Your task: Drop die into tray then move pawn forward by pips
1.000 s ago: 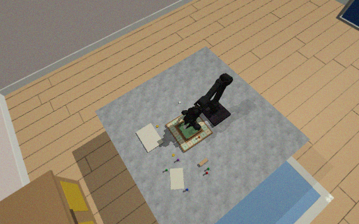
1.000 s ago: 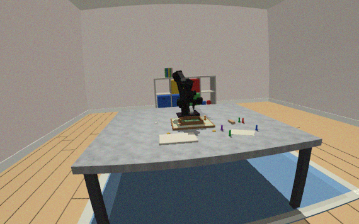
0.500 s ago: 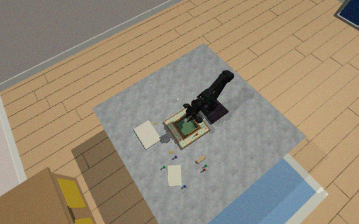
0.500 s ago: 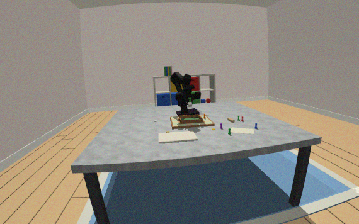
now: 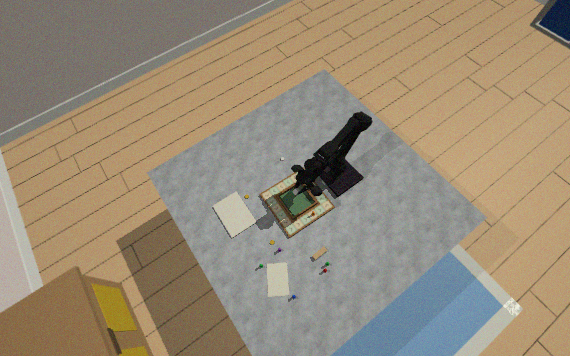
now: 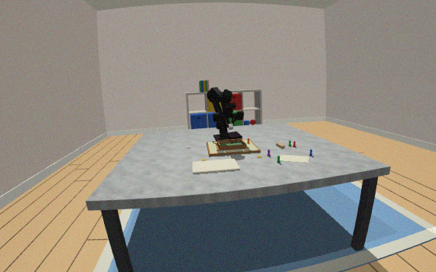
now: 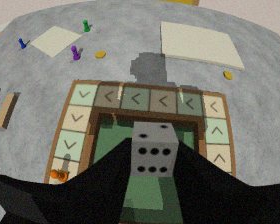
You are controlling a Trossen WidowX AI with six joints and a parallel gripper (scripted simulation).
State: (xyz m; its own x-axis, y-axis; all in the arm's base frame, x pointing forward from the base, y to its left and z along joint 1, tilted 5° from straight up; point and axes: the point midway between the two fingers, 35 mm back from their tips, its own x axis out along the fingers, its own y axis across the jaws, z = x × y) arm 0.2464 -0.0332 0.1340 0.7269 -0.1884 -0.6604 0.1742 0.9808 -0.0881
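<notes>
Right now my gripper tip is right at the white die. The rest, counted from my gripper tip: purple pawn (24 cm ahead, 12 cm to the left, 11 cm below); then orange pawn (11 cm to the left, 10 cm below); then green dice tray (12 cm below).
</notes>
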